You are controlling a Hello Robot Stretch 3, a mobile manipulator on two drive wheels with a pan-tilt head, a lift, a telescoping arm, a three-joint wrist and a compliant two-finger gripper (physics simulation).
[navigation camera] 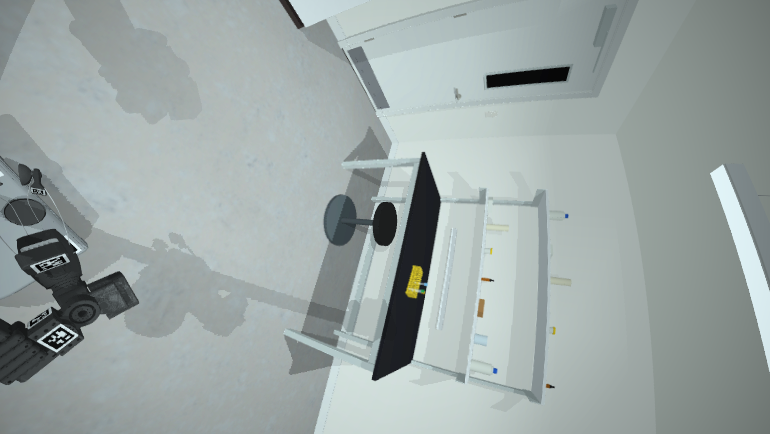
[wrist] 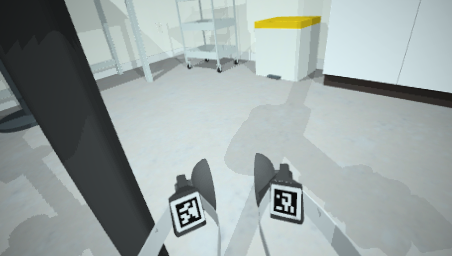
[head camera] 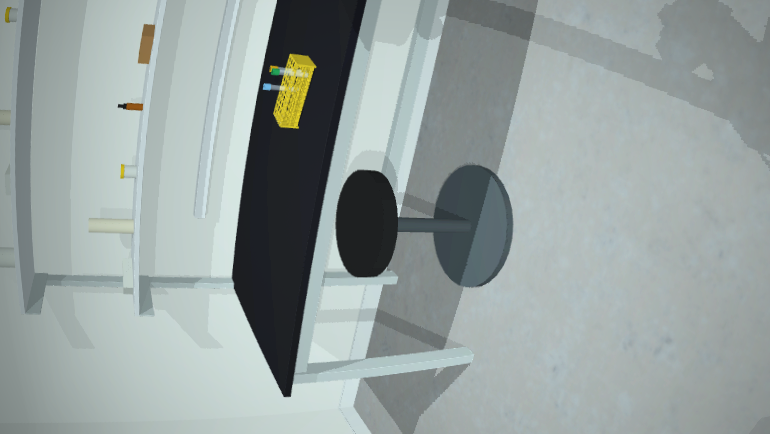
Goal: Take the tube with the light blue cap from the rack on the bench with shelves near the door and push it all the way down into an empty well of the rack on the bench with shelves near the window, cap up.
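Places are measured from the robot's base along level axes (x up, y left, z back), in centimetres.
Where they show: gripper, between the fingertips: (navigation camera: 0, 167) (wrist: 232, 173); robot's base, origin of its link: (navigation camera: 25, 210).
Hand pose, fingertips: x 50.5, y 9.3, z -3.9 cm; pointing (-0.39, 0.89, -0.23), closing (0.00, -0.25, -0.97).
Things, the pixels of their top centre, and the offset from my fingertips. "pt": a spot on its surface instead. Level surfaces: height alone.
- yellow rack, centre of its top: (head camera: 284, 89) (navigation camera: 418, 282) dy -130.2, dx +31.4, dz -95.1 cm
- black-topped bench, height of its surface: dx +25.7 cm
- tube with a light blue cap, centre of its top: (head camera: 263, 86) (navigation camera: 427, 284) dy -131.2, dx +37.6, dz -95.5 cm
- tube with a green cap, a spot on its surface: (head camera: 275, 71) (navigation camera: 422, 291) pt dy -128.4, dx +36.9, dz -87.4 cm
- yellow cap, a spot on its surface: (head camera: 272, 68) pt dy -129.5, dx +37.7, dz -87.3 cm
- black stool, centre of its top: (head camera: 357, 223) (navigation camera: 388, 224) dy -111.0, dx -2.2, dz -132.2 cm
- yellow-lidded bin, centre of its top: (wrist: 286, 19) dy +157.5, dx -5.5, dz -100.7 cm
A yellow rack (head camera: 292, 99) (navigation camera: 414, 281) stands on the black-topped bench (head camera: 280, 177) (navigation camera: 396, 323) with shelves, near the door. A tube with a light blue cap (head camera: 267, 86) (navigation camera: 424, 284) stands upright in it. A tube with a green cap (head camera: 275, 71) (navigation camera: 422, 291) stands near it, and a yellow cap (head camera: 272, 68) shows just behind the green one. My gripper (wrist: 232, 173) is open, with nothing between its fingers, above the floor and away from the bench. The rack on the bench near the window does not show in these views.
A black stool (head camera: 366, 223) (navigation camera: 384, 223) stands in front of the bench. The door (navigation camera: 431, 59) is beyond the bench's end. Bottles and boxes stand on the shelves. The wrist view shows a wheeled cart (wrist: 209, 51), a yellow-lidded bin (wrist: 277, 50) and a white cabinet (wrist: 380, 40).
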